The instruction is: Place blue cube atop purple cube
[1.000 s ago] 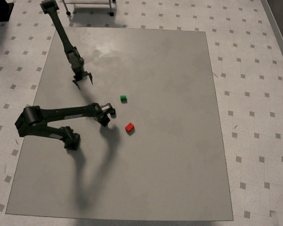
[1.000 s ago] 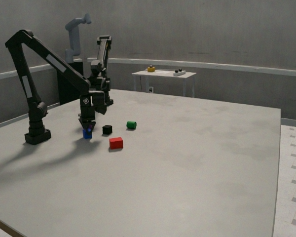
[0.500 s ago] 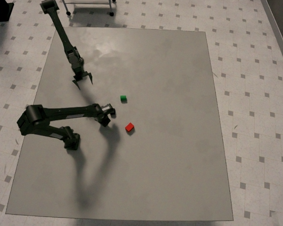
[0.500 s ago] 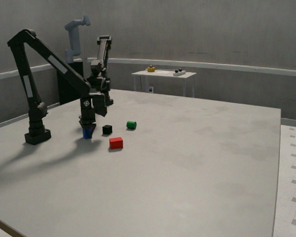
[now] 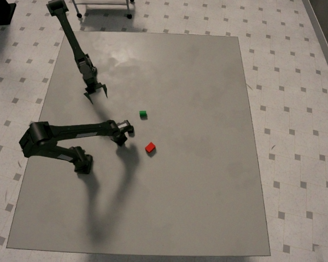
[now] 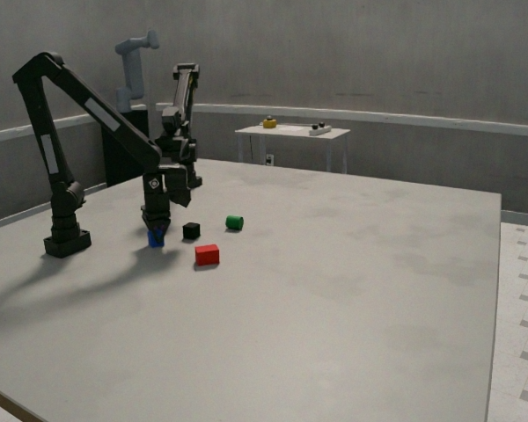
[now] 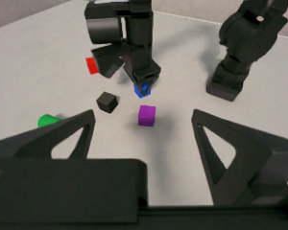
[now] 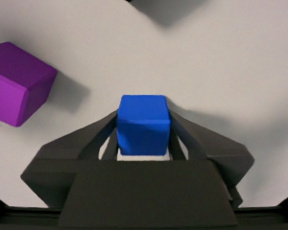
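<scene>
Right now my right hand is 5 cm past the purple cube and 9 cm to the right of it. Round my right hand: black cube 7 cm ahead, 9 cm to the left; blue cube right at my right hand; red block 20 cm ahead, 6 cm to the right.
</scene>
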